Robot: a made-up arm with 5 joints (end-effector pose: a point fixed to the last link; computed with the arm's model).
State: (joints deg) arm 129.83 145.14 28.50 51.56 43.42
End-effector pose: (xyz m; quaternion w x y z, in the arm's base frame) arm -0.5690 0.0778 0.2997 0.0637 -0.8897 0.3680 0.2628
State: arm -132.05 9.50 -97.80 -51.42 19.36
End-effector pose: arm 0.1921 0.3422 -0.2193 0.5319 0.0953 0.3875 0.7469
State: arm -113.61 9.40 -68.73 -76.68 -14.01
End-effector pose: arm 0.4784 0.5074 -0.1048 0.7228 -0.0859 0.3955 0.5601
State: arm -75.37 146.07 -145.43 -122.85 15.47
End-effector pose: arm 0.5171 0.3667 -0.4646 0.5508 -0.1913 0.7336 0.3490
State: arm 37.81 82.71 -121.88 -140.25 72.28
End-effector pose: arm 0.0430 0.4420 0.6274 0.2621 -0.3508 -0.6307 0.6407
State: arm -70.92 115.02 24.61 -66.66 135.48
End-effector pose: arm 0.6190 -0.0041 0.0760 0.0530 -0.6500 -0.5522 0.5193
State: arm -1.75 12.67 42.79 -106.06 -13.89
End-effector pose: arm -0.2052 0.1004 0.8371 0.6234 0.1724 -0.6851 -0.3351
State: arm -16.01 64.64 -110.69 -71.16 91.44
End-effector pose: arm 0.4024 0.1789 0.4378 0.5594 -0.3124 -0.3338 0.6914
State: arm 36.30 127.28 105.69 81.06 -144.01
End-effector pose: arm 0.4230 0.0541 1.3073 0.6915 0.1797 0.3220 0.6211
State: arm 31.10 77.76 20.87 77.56 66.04
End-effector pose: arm 0.1634 0.4316 0.5729 0.7351 0.3557 -0.2422 -0.5239
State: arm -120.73 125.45 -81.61 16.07 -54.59
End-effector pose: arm 0.3018 -0.0554 -0.1273 0.6124 0.5560 -0.2875 0.4828
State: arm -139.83 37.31 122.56 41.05 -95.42
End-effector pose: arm -0.0149 0.3169 -0.8734 0.1520 -0.8260 -0.5127 0.1780
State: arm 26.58 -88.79 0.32 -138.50 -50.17
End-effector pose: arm -0.1037 -0.6014 0.8337 0.3860 0.3607 -0.6013 0.5994
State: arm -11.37 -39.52 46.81 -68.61 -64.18
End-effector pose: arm 0.5473 -0.2099 0.8843 0.8540 0.4129 0.1863 0.2559
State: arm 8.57 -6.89 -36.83 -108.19 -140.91
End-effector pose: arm -0.1237 0.4754 1.0179 0.9301 -0.3152 0.1796 -0.0578
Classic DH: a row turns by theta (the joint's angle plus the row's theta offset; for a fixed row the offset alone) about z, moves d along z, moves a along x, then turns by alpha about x. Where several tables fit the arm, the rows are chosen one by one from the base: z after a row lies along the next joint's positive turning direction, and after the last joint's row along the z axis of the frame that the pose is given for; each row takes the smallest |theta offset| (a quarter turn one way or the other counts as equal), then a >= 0, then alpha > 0; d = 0 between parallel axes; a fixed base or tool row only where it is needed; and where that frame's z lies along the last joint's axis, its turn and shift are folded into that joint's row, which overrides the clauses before.
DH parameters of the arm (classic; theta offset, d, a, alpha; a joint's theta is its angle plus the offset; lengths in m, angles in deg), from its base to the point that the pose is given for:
base (fixed): 0 0.1408 0 90
joint 1: 0 -0.1142 0.2944 90
joint 2: -90 -0.4629 0.0104 -90
joint 3: -90 -0.2644 0.0503 -90
joint 4: -76.96 0 0.3926 180
joint 5: 13.04 -0.0527 -0.0731 -90
tool (fixed): 0 0.2229 0 0

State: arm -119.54 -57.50 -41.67 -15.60 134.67
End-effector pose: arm -0.0168 0.1152 -0.3589 0.7448 0.5385 -0.3821 -0.0965
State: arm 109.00 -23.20 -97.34 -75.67 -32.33
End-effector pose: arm -0.2951 0.3773 -0.1025 0.0080 -0.6901 -0.6642 -0.2872
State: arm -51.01 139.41 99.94 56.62 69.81
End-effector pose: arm 0.8225 0.1127 0.0027 0.4438 -0.0956 -0.6071 -0.6522
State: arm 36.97 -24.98 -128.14 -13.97 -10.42
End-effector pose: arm 0.0377 0.2357 0.5621 0.3332 -0.8682 -0.3303 -0.1619
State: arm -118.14 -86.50 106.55 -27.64 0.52
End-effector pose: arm 0.1653 0.0476 -0.5115 0.0802 -0.5614 -0.6963 0.4400
